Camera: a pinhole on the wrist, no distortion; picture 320 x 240 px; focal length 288.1 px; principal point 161.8 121.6 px. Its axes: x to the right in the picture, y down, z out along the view. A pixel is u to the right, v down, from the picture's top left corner.
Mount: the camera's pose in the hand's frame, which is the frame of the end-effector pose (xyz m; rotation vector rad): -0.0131 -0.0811 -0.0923 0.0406 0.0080 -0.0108
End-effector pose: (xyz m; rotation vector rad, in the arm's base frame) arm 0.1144 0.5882 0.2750 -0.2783 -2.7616 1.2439
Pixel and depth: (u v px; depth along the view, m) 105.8 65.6 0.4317
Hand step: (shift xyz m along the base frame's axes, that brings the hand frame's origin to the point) 0.0142 -0.3836 -0.0878
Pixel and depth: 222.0 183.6 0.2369
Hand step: -0.0671 -0.1250 -0.0657
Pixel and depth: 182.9 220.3 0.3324
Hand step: -0.0528 -0.1633 -0.1755
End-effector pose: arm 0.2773 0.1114 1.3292 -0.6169 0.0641 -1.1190
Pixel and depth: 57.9 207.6 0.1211
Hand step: -0.0550 0.0462 0.0358
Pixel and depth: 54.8 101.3 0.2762
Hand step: -0.0783 0.1444 0.1788
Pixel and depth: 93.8 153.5 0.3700
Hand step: 0.0090 0.1878 0.2351
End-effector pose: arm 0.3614 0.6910 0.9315 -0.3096 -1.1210 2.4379
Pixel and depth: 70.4 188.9 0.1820
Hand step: 0.0397 -0.0676 0.0953
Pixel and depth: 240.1 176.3 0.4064
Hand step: -0.2009 -0.1493 0.2189
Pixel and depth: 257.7 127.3 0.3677
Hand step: -0.1748 -0.0770 0.2439
